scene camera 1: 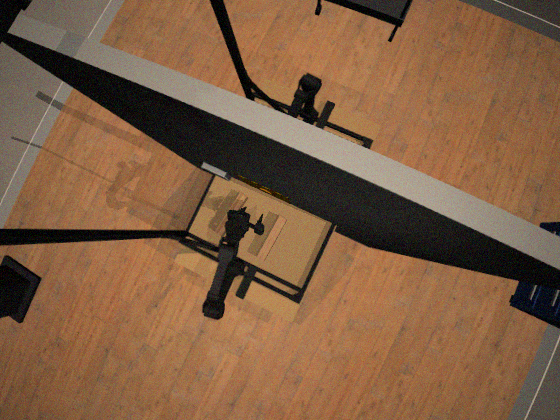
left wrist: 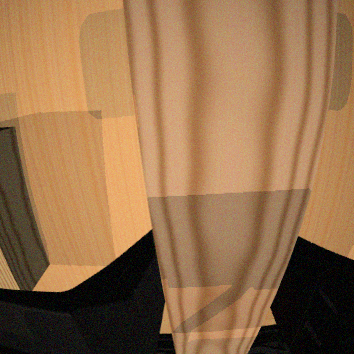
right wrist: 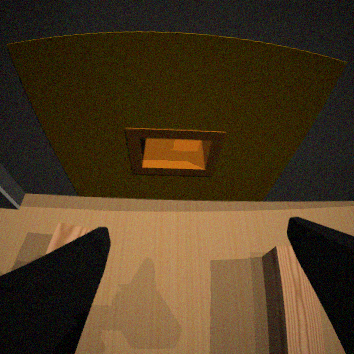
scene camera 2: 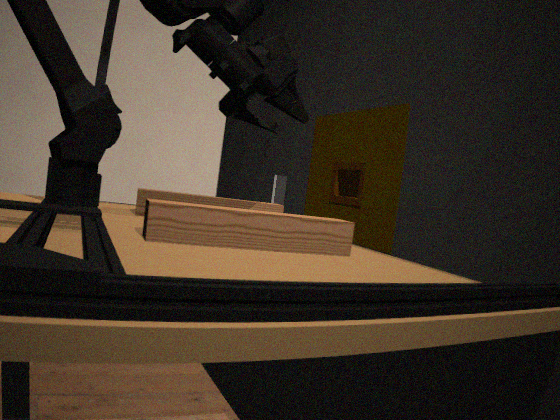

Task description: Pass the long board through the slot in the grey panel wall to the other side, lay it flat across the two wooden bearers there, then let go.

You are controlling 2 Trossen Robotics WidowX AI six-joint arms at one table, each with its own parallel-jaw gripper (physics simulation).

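Observation:
The long board (left wrist: 232, 125) runs up the left wrist view, its wide grained face toward the camera. My left gripper (left wrist: 208, 227) is shut on it; its tips are hidden. The board does not show in the right wrist view. The grey panel wall (scene camera 1: 350, 150) (scene camera 2: 465, 150) (right wrist: 175, 15) has a slot with a brown frame (scene camera 2: 346, 201) (right wrist: 175, 134). My right gripper (scene camera 1: 252, 214) (scene camera 2: 291, 126) (right wrist: 199, 232) is open and empty, above the table and facing the slot. Two wooden bearers lie parallel below it: one bearer (scene camera 1: 275, 237) (scene camera 2: 250, 230) (right wrist: 302, 305) and the other bearer (scene camera 2: 170, 195) (right wrist: 64, 234).
A dark yellow panel (scene camera 2: 360, 140) (right wrist: 175, 90) surrounds the slot. A light grey upright piece (scene camera 1: 216, 170) (scene camera 2: 281, 190) stands by the wall. Black rails (scene camera 2: 300, 300) edge the table (scene camera 2: 225, 265). The left arm (scene camera 1: 307, 95) is across the wall. A dark block (left wrist: 17, 200) lies left of the board.

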